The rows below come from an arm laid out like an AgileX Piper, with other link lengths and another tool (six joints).
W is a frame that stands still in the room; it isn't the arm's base.
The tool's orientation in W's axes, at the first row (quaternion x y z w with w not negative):
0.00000, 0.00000, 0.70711, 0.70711
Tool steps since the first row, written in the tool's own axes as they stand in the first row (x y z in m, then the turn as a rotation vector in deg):
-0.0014, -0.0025, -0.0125, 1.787, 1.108, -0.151
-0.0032, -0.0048, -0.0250, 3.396, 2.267, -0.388
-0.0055, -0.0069, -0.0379, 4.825, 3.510, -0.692
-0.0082, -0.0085, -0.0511, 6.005, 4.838, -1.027
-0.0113, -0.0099, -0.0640, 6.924, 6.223, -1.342
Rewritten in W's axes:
0.0025, -0.0014, -0.0125, -1.108, 1.787, -0.151
0.0048, -0.0032, -0.0250, -2.267, 3.396, -0.388
0.0069, -0.0055, -0.0379, -3.510, 4.825, -0.692
0.0085, -0.0082, -0.0511, -4.838, 6.005, -1.027
0.0099, -0.0113, -0.0640, -6.223, 6.924, -1.342

